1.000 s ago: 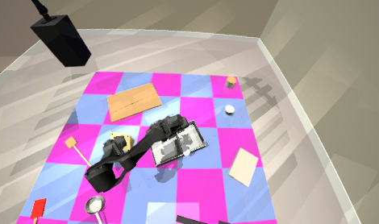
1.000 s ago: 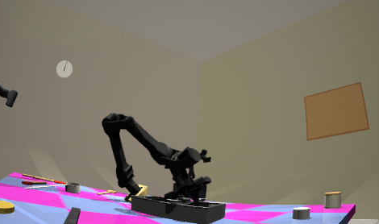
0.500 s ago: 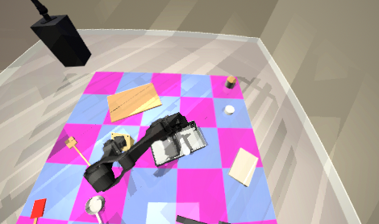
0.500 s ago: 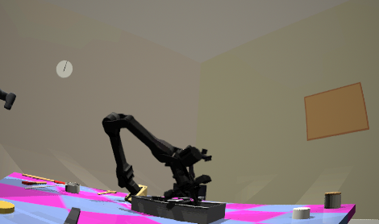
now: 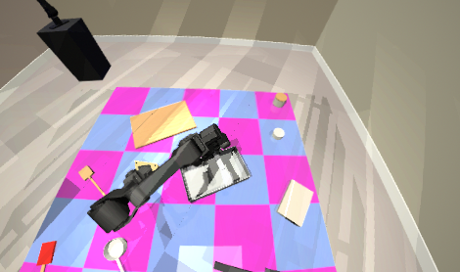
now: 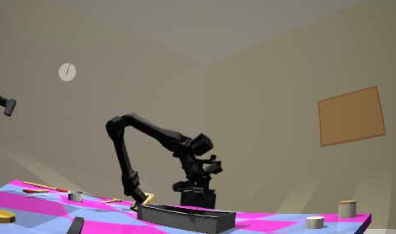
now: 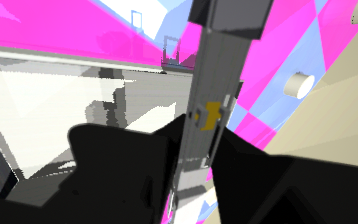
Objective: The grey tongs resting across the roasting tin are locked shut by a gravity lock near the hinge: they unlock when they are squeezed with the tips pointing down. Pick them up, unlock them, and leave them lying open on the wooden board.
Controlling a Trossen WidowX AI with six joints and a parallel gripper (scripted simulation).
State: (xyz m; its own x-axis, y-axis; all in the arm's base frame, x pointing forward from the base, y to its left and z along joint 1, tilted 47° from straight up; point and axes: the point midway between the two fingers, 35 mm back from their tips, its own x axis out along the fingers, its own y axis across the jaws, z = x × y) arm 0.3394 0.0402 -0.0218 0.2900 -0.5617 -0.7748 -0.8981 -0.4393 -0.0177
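My gripper tip is 2 cm past the yellow lock piece, 2 cm to the right of it and 3 cm below it. From my gripper tip the other things lie so: wooden board (33 cm behind, 28 cm to the left, 10 cm below); then roasting tin (2 cm behind, 7 cm to the right, 8 cm below); then cream block (36 cm ahead, 24 cm to the right, 10 cm below).
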